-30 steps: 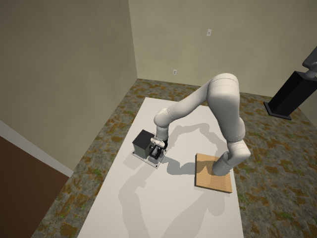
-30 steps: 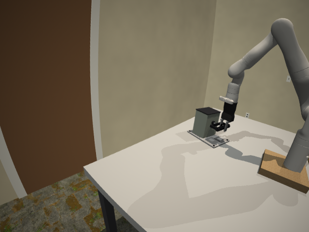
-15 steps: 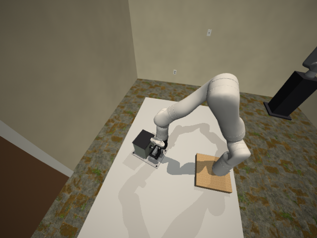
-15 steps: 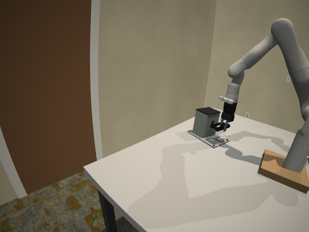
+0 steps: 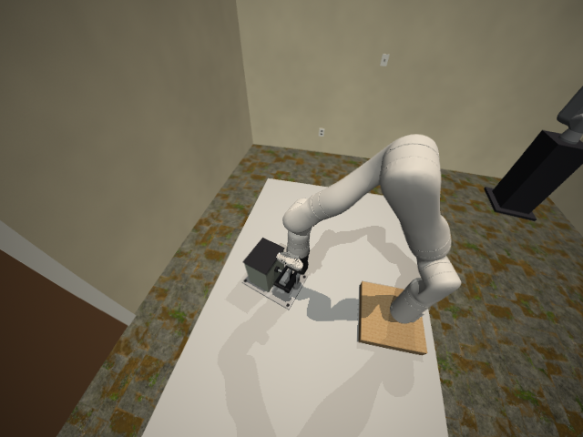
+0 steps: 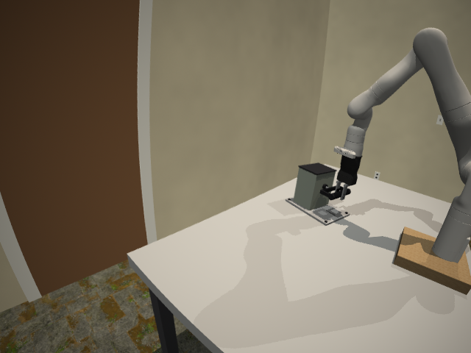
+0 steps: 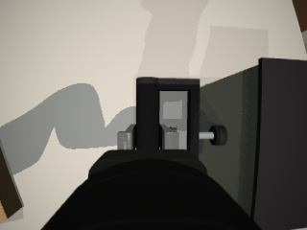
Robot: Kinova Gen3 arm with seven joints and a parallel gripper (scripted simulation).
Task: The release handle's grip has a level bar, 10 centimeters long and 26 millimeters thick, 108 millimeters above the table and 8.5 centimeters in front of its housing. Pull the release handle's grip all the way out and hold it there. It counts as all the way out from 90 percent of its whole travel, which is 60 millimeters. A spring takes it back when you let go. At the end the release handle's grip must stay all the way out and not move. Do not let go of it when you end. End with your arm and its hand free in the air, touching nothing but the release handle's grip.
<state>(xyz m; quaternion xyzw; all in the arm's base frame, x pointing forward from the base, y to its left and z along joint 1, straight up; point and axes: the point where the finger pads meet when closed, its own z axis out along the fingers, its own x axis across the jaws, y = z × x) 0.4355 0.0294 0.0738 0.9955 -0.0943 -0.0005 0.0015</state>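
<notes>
Now: hand 100 mm above the metal base plate, 90 mm short of it and 20 mm to the left of it.
</notes>
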